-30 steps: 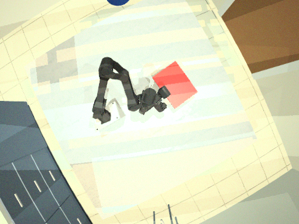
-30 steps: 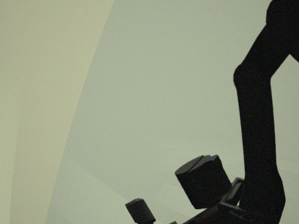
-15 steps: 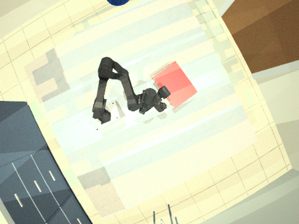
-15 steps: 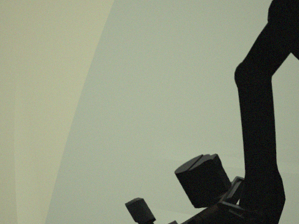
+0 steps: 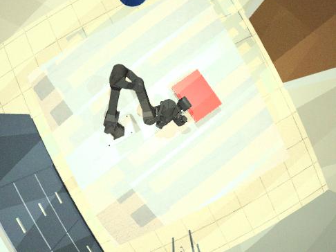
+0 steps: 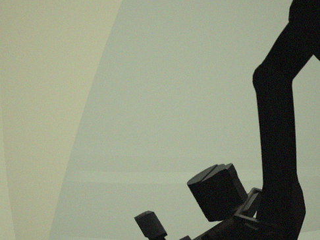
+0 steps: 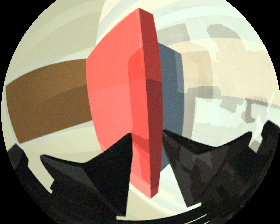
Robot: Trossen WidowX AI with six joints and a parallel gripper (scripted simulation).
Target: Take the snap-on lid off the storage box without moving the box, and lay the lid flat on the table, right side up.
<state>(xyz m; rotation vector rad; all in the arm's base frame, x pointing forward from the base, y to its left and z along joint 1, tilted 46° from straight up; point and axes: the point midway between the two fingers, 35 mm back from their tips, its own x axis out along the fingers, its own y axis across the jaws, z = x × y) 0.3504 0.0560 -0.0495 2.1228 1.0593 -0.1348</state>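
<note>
My gripper tip is now 70 mm short of the red lid and 20 mm to the right of it. The rest, counted from my gripper tip: grey-blue box (70 mm ahead, 50 mm below, 20 mm to the left).
</note>
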